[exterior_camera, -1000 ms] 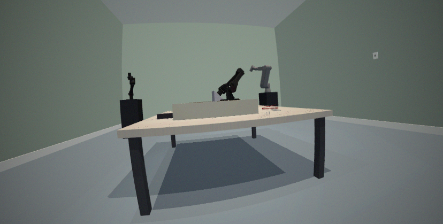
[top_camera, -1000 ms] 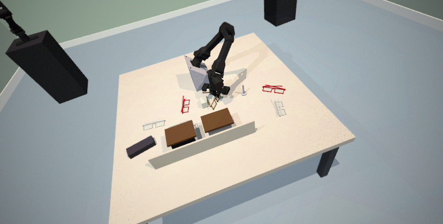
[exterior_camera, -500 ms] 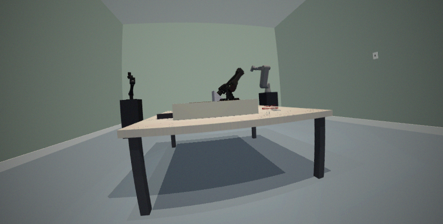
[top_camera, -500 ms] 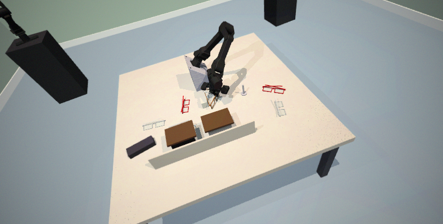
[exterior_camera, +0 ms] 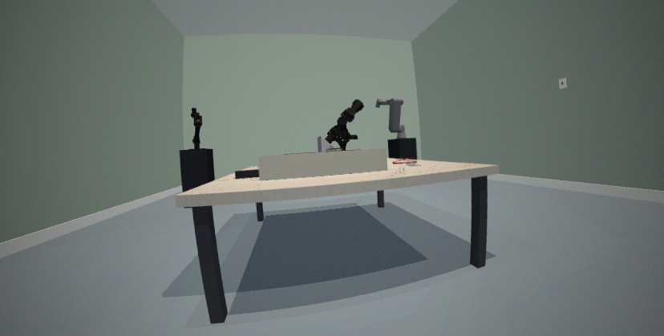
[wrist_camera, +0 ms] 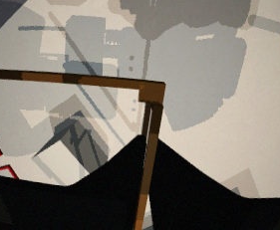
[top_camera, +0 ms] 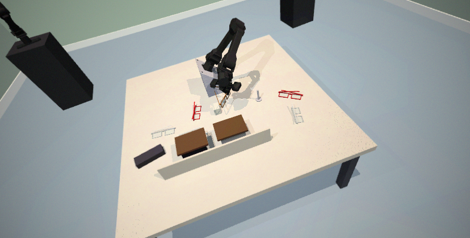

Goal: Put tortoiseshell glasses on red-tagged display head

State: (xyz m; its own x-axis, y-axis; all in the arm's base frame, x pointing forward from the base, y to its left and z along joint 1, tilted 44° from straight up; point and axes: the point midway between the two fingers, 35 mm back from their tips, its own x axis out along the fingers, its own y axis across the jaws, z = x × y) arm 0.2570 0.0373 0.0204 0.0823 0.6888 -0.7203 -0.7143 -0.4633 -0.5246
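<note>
Right now the grey post is 5 cm ahead of my gripper tip, 18 cm to the left of it and 7 cm below it. Round my gripper tip: low white wall: 34 cm ahead, 21 cm to the right, 4 cm below; display head: 22 cm ahead, 9 cm to the right, 4 cm below; dark case: 13 cm ahead, 56 cm to the right, 8 cm below.
</note>
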